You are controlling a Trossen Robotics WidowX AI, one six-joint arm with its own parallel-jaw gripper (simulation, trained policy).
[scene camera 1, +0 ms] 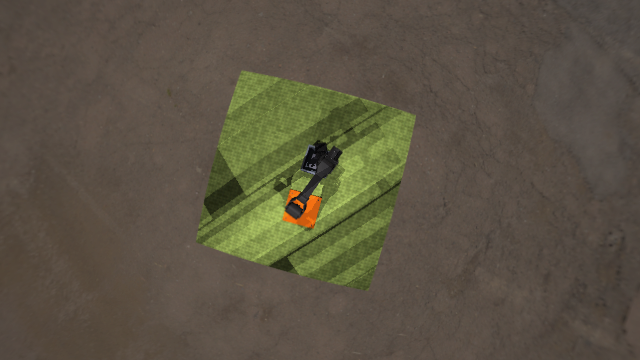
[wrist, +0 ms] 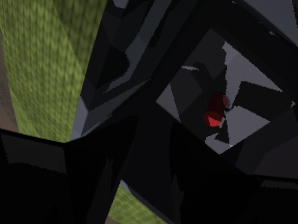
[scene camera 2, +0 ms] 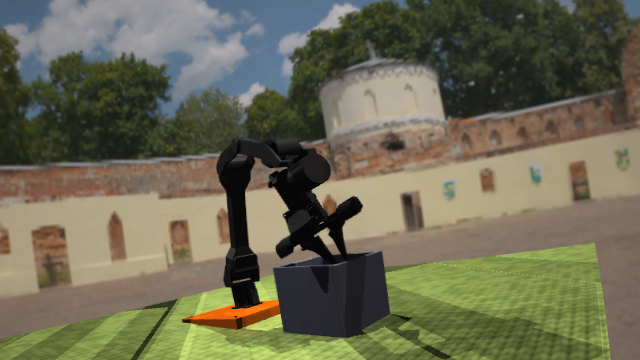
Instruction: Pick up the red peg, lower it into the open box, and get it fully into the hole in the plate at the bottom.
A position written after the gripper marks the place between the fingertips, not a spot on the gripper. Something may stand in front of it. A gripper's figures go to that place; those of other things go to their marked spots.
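Labels:
The gripper (wrist: 155,125) is 10 cm from the lens. A grey plate (wrist: 221,63) is 15 cm from the lens, while a dark grey box (wrist: 134,58) is 12 cm from the lens.

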